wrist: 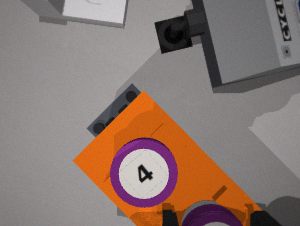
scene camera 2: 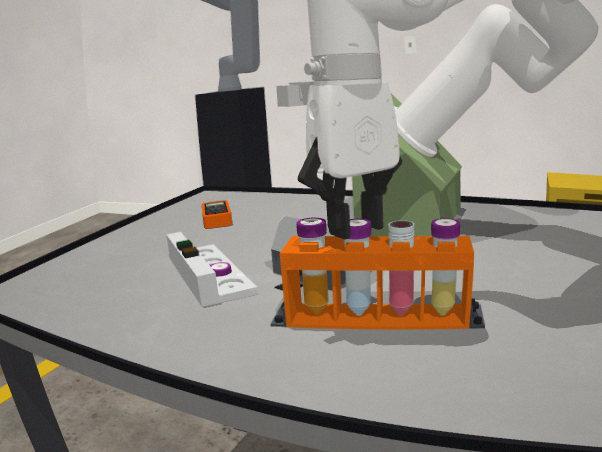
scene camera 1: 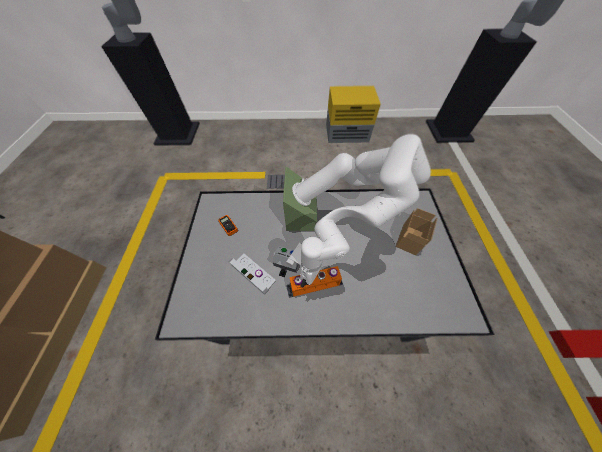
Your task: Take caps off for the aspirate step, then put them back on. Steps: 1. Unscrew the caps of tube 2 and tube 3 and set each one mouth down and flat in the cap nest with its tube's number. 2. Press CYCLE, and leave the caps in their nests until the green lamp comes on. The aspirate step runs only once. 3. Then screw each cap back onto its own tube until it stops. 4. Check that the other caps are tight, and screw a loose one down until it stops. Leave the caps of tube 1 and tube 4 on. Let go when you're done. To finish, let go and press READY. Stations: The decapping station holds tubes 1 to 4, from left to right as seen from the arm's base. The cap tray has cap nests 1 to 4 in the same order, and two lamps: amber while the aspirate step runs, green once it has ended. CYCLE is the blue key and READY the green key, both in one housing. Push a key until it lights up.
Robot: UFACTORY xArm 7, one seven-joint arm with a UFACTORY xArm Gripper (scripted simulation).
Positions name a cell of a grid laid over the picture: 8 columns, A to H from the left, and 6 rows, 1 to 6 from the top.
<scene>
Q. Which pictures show the cardboard box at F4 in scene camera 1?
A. Scene camera 1 only.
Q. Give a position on a grey key housing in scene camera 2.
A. D4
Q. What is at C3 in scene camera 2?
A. An orange meter.
</scene>
